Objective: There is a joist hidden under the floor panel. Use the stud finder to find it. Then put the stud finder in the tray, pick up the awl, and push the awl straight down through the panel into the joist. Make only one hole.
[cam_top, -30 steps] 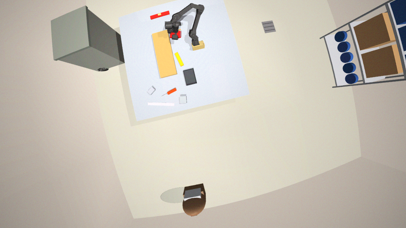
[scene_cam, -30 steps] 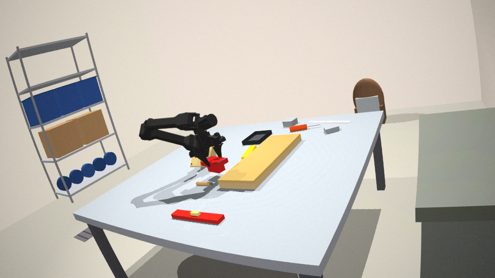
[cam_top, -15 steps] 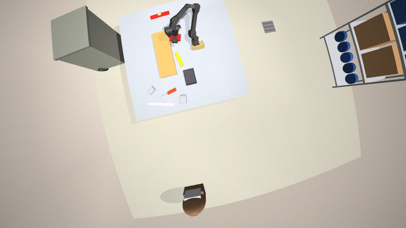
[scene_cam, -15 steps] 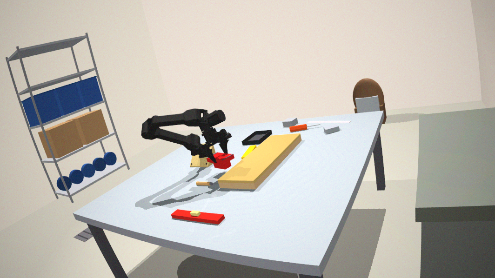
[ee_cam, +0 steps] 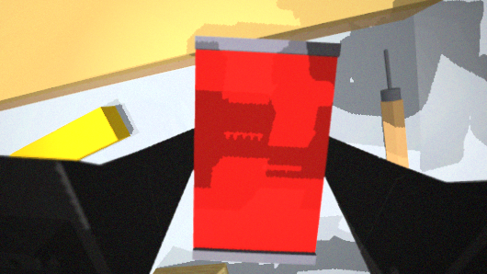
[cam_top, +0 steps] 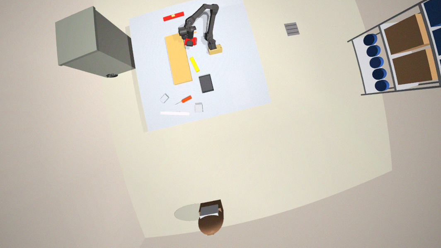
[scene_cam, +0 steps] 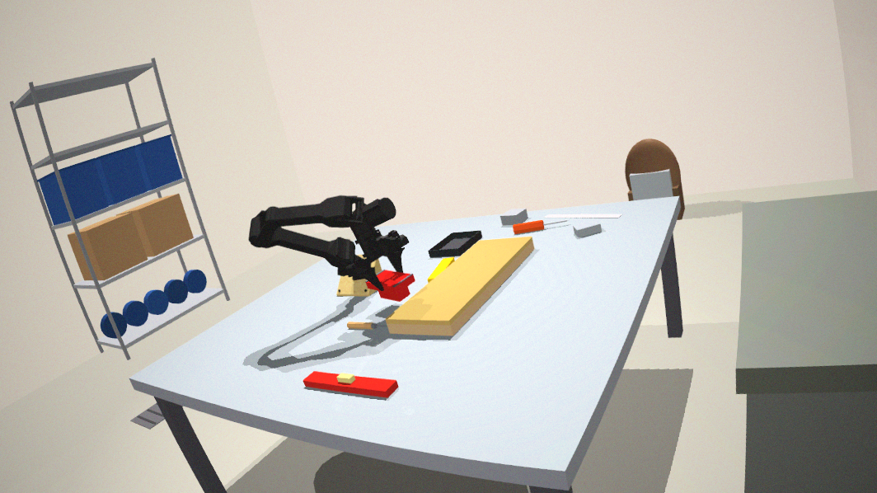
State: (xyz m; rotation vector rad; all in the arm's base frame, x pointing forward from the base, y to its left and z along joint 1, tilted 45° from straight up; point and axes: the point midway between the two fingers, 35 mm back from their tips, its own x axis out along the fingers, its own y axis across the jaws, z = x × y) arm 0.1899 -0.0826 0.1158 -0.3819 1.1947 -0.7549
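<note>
The red stud finder lies 2 cm behind my gripper tip, 1 cm to the left of it and 2 cm below it. From my gripper tip the other things lie so: awl (2 cm behind, 12 cm to the right, 6 cm below); yellow block (3 cm ahead, 22 cm to the left, 6 cm below); red level (9 cm ahead, 38 cm to the right, 5 cm below).
</note>
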